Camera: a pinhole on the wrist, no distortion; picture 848 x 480 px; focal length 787.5 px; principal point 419.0 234.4 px. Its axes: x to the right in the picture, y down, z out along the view. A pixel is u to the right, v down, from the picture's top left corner.
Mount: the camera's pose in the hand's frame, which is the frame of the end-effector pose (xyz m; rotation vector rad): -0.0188 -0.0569 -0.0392 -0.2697 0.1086 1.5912
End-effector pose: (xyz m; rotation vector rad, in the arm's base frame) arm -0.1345 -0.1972 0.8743 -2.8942 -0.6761 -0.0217
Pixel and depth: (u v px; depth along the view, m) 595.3 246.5 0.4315
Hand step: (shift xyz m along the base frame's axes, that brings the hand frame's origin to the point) -0.0124 -0.0945 -0.3749
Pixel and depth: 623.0 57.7 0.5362
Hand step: 0.1192 -0.0897 -0.4823
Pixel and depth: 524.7 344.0 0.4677
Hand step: -0.0801 -0.0915 -0.4107
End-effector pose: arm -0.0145 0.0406 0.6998 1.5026 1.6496 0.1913
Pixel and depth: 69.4 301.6 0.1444
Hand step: 0.0090 -0.1098 -0.1015
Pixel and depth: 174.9 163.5 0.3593
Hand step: 0.1661 -0.1831 -0.2442
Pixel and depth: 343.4 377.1 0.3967
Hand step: 0.2154 -0.2616 -0.1491
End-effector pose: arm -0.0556 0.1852 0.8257 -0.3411 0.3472 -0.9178
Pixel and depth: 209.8 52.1 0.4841
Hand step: 0.1829 -0.0069 0.4398
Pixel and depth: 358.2 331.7 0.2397
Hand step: 0.0288 0.0752 0.1919
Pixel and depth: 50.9 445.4 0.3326
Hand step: -0.0385 0.0815 0.3543
